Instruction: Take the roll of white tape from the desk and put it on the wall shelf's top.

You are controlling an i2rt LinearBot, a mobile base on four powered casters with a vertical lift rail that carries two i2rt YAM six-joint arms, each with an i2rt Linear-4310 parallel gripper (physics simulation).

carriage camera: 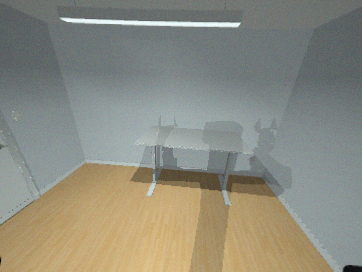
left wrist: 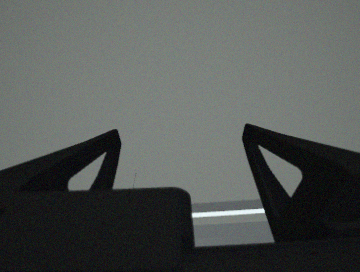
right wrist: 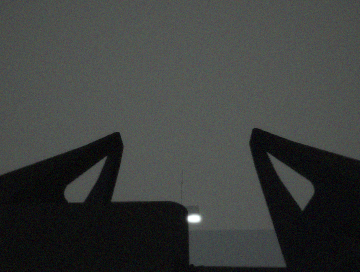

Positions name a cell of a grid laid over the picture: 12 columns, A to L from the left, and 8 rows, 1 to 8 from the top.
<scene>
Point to a pale desk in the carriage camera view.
G5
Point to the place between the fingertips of the left gripper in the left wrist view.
At G4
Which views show the right gripper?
The right wrist view only.
</scene>
